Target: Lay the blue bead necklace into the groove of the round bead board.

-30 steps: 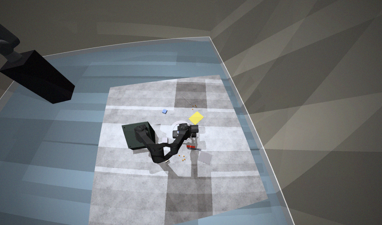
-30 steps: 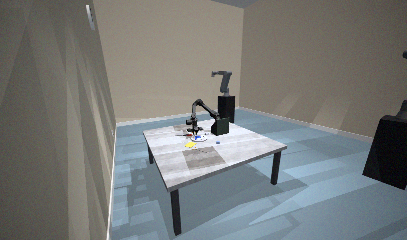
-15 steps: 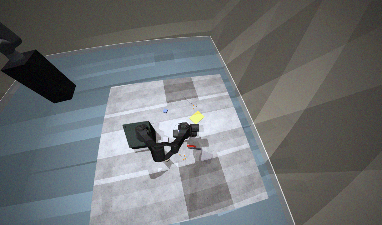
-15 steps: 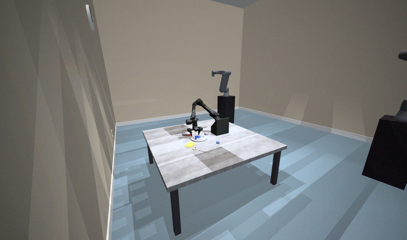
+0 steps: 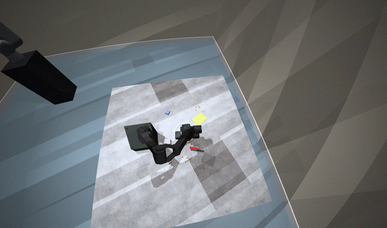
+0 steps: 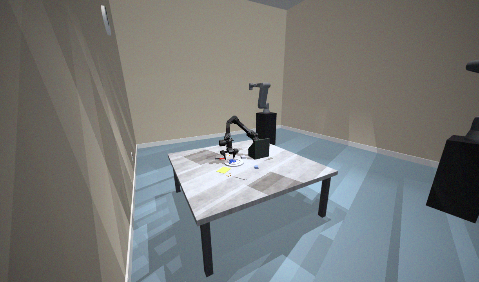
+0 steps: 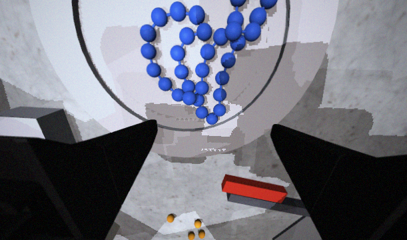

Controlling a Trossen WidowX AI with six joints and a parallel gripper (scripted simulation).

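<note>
My gripper tip is 1 cm past the round white bead board, 6 cm to the right of it and 1 cm above it. Round my gripper tip: cream cube 18 cm behind, 15 cm to the right; then yellow sheet 16 cm ahead, 16 cm to the left, 2 cm below; then grey tool 4 cm ahead, 11 cm to the right, 2 cm below.
</note>
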